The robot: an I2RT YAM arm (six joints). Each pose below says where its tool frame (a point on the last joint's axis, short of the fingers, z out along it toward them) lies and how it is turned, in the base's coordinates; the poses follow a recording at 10 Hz.
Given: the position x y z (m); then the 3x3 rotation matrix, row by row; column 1 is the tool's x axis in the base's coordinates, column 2 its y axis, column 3 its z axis. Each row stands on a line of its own.
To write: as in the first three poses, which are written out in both.
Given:
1:
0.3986, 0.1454, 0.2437
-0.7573, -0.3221, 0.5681
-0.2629, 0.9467, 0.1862
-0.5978, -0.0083, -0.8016
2:
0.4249, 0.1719, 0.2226
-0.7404, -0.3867, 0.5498
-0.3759, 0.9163, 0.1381
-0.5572, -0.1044, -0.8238
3:
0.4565, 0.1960, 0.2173
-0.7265, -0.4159, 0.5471
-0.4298, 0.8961, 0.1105
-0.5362, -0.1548, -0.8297
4:
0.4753, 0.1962, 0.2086
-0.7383, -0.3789, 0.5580
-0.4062, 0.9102, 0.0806
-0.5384, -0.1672, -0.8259
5:
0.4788, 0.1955, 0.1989
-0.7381, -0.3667, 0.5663
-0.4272, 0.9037, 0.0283
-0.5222, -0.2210, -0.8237
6:
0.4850, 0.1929, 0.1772
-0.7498, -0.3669, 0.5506
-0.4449, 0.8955, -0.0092
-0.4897, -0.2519, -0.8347
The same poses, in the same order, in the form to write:
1:
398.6, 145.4, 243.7
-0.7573, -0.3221, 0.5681
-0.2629, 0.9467, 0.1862
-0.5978, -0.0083, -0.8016

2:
424.9, 171.9, 222.6
-0.7404, -0.3867, 0.5498
-0.3759, 0.9163, 0.1381
-0.5572, -0.1044, -0.8238

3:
456.5, 196.0, 217.3
-0.7265, -0.4159, 0.5471
-0.4298, 0.8961, 0.1105
-0.5362, -0.1548, -0.8297

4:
475.3, 196.2, 208.6
-0.7383, -0.3789, 0.5580
-0.4062, 0.9102, 0.0806
-0.5384, -0.1672, -0.8259

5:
478.8, 195.5, 198.9
-0.7381, -0.3667, 0.5663
-0.4272, 0.9037, 0.0283
-0.5222, -0.2210, -0.8237

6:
485.0, 192.9, 177.2
-0.7498, -0.3669, 0.5506
-0.4449, 0.8955, -0.0092
-0.4897, -0.2519, -0.8347

